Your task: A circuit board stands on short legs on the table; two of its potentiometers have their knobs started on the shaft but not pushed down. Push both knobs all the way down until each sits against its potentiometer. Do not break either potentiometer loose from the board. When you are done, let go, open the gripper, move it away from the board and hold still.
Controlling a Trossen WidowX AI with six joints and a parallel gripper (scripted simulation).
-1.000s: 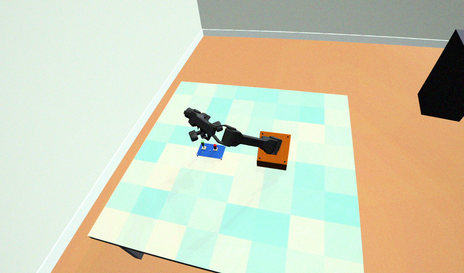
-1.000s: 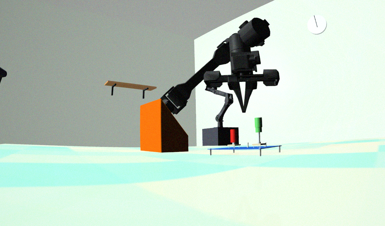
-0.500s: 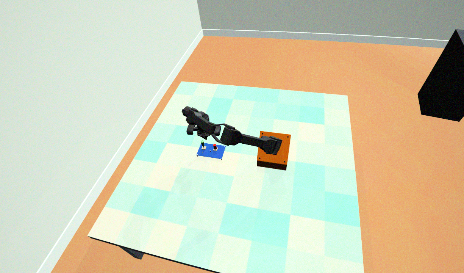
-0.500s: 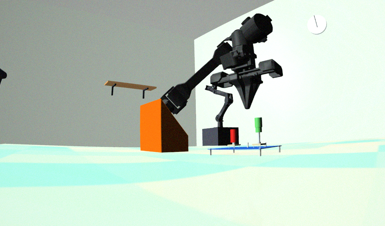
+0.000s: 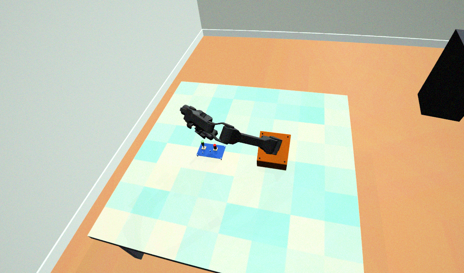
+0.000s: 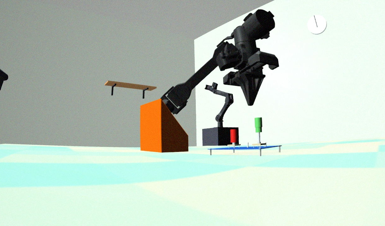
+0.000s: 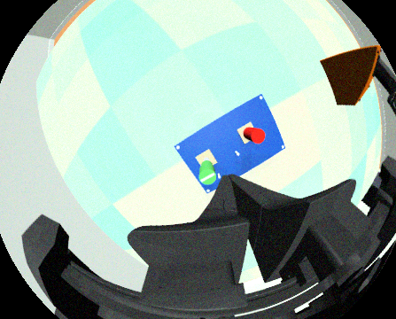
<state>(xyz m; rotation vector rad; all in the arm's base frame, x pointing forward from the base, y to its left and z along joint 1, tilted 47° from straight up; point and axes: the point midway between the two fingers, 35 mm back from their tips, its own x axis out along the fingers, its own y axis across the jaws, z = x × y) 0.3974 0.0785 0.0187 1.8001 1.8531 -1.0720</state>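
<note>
Now: the green knob 40 mm below my gripper tip and 20 mm ahead of it. From my gripper tip the other things lie so: red knob: 70 mm below, 50 mm behind, 10 mm to the right.
</note>
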